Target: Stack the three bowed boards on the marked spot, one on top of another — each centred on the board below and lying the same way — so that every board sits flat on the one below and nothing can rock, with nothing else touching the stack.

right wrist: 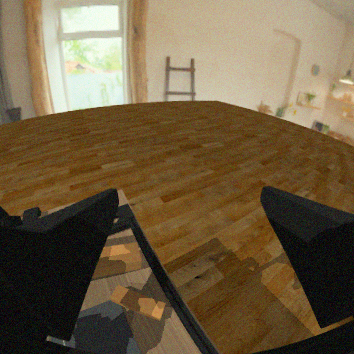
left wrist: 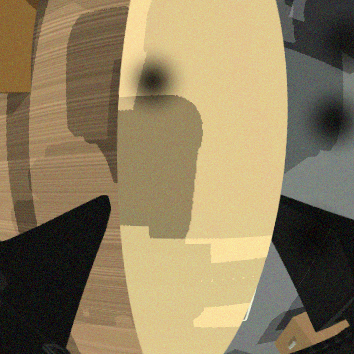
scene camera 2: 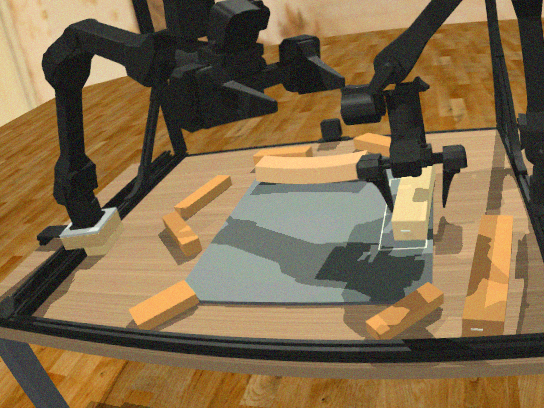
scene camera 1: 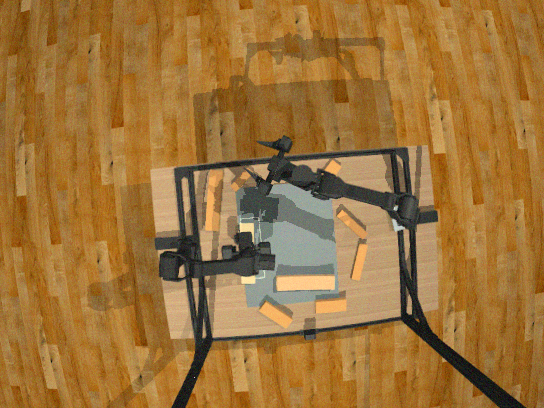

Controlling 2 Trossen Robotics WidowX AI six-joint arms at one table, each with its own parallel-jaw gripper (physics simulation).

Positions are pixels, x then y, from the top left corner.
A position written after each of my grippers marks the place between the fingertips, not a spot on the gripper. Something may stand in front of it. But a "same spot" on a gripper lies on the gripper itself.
My right gripper shows in the right wrist view [190,194], in scene camera 2 and in scene camera 1; in the left wrist view it is out of frame. An orange bowed board shows in the right wrist view [118,258], in the left wrist view, in scene camera 2 [484,312] and in scene camera 1. One and the same spot on the orange bowed board: [left wrist: 24,24] is [scene camera 1: 219,219]. One and the same spot on my right gripper: [scene camera 1: 275,145] is [scene camera 2: 219,67].
